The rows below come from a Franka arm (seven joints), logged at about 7 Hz.
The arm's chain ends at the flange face. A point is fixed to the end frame.
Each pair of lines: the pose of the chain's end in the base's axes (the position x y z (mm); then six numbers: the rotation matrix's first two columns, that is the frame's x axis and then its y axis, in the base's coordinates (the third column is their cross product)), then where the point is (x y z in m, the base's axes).
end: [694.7, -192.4, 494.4, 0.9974, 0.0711, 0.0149, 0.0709, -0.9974, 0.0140]
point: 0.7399 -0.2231 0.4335
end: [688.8, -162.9, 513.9, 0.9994, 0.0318, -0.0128, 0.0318, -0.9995, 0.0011]
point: 0.7310 -0.1946 0.4514
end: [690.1, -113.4, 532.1, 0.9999, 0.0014, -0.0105, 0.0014, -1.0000, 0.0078]
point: 0.7315 -0.1468 0.4699
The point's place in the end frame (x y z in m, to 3 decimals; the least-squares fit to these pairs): 0.042 0.033 0.062
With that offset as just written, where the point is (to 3 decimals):
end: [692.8, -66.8, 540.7, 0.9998, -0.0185, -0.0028, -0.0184, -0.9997, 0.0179]
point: 0.734 -0.102 0.479
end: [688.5, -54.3, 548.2, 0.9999, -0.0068, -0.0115, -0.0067, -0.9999, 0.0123]
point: 0.730 -0.088 0.486
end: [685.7, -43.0, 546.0, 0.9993, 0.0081, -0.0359, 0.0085, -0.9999, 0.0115]
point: 0.726 -0.076 0.483
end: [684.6, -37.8, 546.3, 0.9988, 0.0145, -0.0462, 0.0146, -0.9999, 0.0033]
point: 0.724 -0.070 0.483
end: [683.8, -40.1, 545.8, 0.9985, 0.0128, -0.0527, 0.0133, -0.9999, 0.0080]
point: 0.723 -0.073 0.482
